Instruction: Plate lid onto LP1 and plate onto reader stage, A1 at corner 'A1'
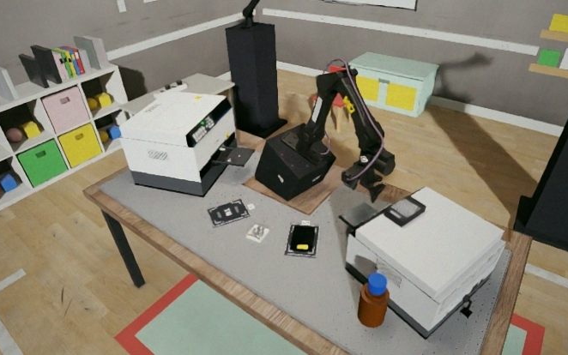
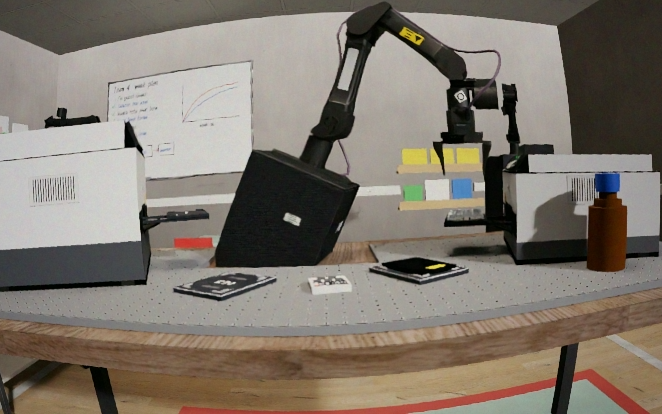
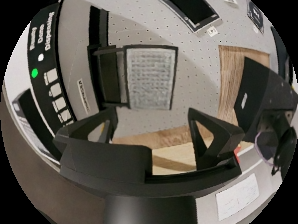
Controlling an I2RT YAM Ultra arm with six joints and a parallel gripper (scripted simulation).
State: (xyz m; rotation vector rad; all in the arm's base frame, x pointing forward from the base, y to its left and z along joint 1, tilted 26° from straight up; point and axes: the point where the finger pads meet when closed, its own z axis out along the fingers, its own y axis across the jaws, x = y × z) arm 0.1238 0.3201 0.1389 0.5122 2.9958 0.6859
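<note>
The white well plate is 100 mm below my hand. From my hand the other things lie so: black lid (180 mm ahead, 170 mm below, 160 mm to the right); then capped bottle (340 mm ahead, 200 mm to the left, 70 mm below).
</note>
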